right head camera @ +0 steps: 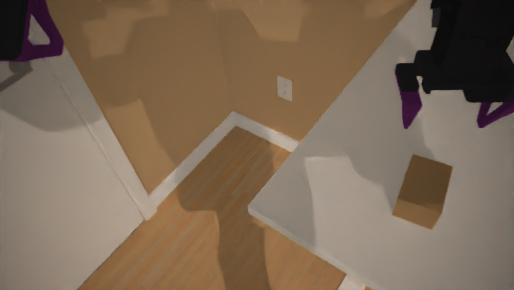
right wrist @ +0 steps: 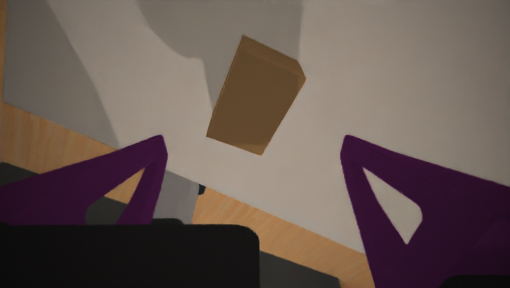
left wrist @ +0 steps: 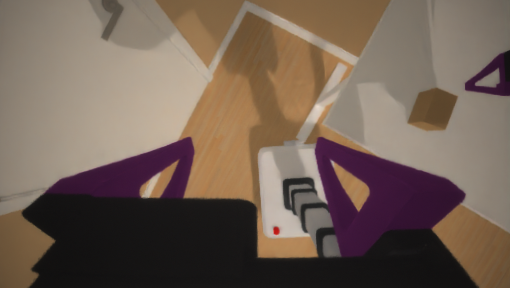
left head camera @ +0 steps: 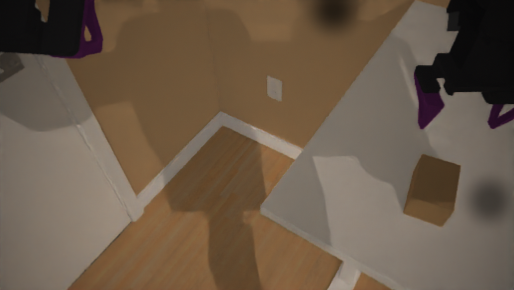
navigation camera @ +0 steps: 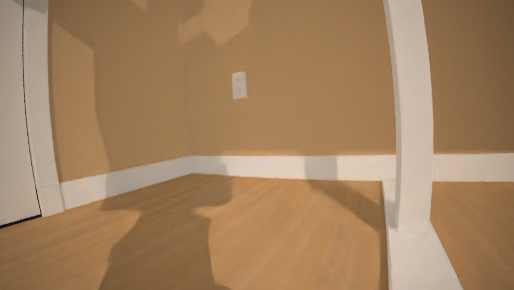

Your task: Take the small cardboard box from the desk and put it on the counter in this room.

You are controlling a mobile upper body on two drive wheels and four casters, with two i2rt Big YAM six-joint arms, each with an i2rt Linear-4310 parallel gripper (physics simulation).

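Places are measured from the left arm's base along level axes (x ahead, y left, z up), in centimetres.
Pixels of known places: left gripper, between the fingertips: point(right head camera: 11, 45) point(left wrist: 254, 144) point(left head camera: 46, 41); right gripper, between the fingertips: point(right head camera: 441, 125) point(right wrist: 253, 145) point(left wrist: 488, 85) point(left head camera: 455, 125).
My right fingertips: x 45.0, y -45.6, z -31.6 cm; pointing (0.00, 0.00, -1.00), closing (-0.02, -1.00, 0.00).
Note:
For each thing: its top centre in the pictures, then the offset to it from my right fingertips. "*": a spot on its surface instead. Level surfaces: height alone.
- small brown cardboard box, centre of its top: point(right wrist: 252, 109) point(right head camera: 426, 181) point(left head camera: 437, 180) point(left wrist: 441, 108) dz -9.3, dx -2.8, dy +0.2 cm
- white desk, height of its surface: dz -14.3 cm
- dark handle, a spot on its surface: point(left wrist: 114, 19) * dz -16.5, dx +33.8, dy +88.4 cm
- white desk leg, a spot on its surface: point(navigation camera: 414, 115) * dz -87.5, dx +16.9, dy -2.7 cm
The small brown cardboard box point(left head camera: 432, 187) point(right head camera: 424, 187) point(left wrist: 434, 109) point(right wrist: 257, 97) sits on the white desk point(left head camera: 370, 225) point(right head camera: 350, 215) point(left wrist: 390, 135) point(right wrist: 400, 75), away from its near edge. My right gripper point(left head camera: 457, 125) point(right head camera: 444, 125) point(right wrist: 253, 145) is open and empty. In the right wrist view the box lies between and beyond the fingertips, apart from both fingers. In the head views the gripper shows above the box in the picture. My left gripper point(left wrist: 254, 144) is open and empty, off to the left, away from the desk. The counter cannot be made out in these views.
A white door point(left head camera: 45, 200) point(left wrist: 75, 110) with a dark handle point(left wrist: 114, 19) is at the left. Tan walls with an outlet point(left head camera: 274, 88) point(navigation camera: 239, 85) meet in the corner. A white desk leg point(navigation camera: 414, 115) rises from a foot bar at the right. The robot's white base point(left wrist: 270, 200) shows below.

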